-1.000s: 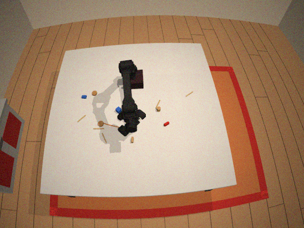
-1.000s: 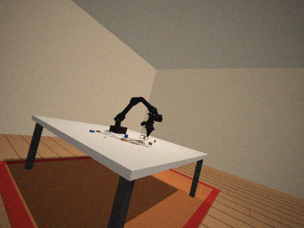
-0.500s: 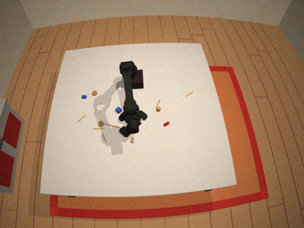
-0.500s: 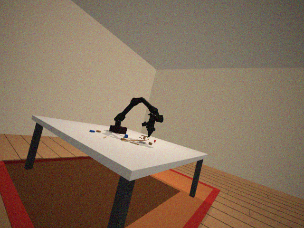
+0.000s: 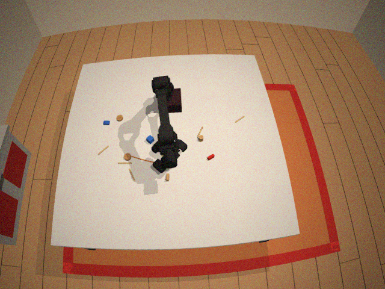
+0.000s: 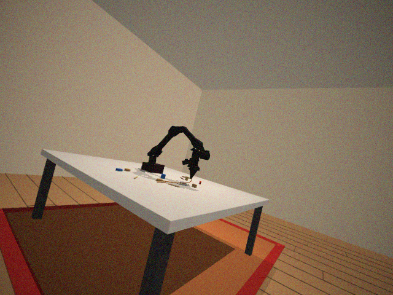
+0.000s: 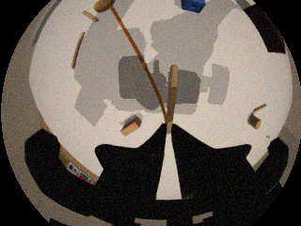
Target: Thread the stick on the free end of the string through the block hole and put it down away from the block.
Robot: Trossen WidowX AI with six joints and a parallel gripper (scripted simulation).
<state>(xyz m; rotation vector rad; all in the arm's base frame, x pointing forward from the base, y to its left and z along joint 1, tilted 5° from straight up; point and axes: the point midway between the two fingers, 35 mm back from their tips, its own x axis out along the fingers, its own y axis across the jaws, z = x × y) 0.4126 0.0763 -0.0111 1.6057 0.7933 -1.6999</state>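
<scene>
My gripper tip is 15 cm past the blue cube, 14 cm to the left of it and 3 cm above it. The rest, counted from my gripper tip: thin stick: 1 cm to the right, 1 cm behind; then red piece: 20 cm to the left, 7 cm behind, 4 cm below; then wooden block: 6 cm ahead, 4 cm below, 1 cm to the right.
</scene>
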